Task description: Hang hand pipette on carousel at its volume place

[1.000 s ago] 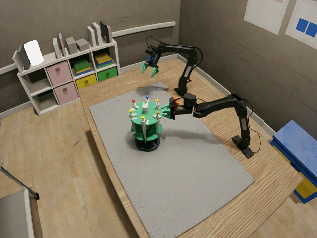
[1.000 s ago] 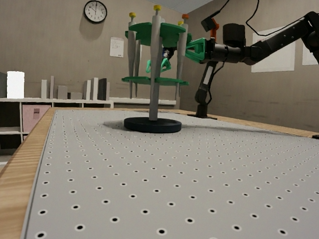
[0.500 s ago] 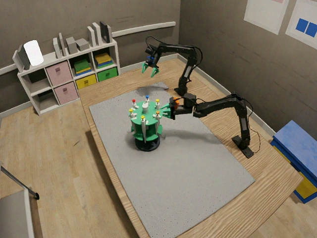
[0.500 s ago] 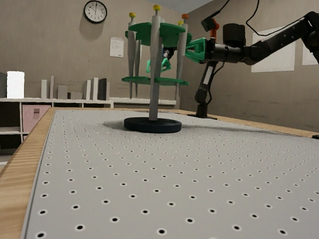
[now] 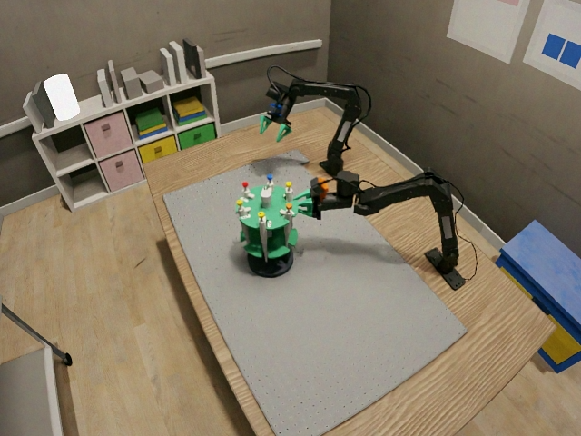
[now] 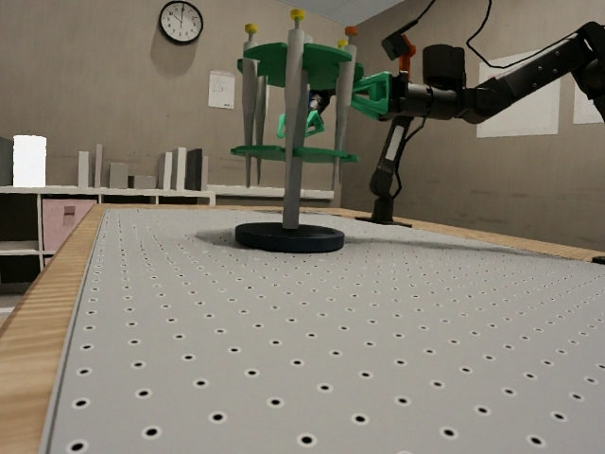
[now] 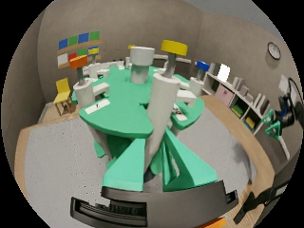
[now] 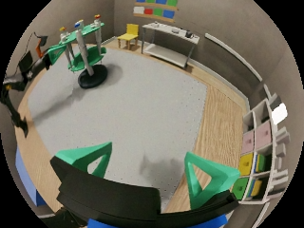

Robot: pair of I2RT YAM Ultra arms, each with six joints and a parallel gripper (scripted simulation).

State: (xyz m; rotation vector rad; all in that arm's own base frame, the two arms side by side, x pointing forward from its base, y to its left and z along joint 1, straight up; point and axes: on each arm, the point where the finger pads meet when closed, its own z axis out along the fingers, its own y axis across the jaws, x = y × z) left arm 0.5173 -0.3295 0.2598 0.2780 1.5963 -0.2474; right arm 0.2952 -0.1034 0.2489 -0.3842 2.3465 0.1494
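The hand pipette lies 10 mm to the right of my left hand and 20 mm below it.
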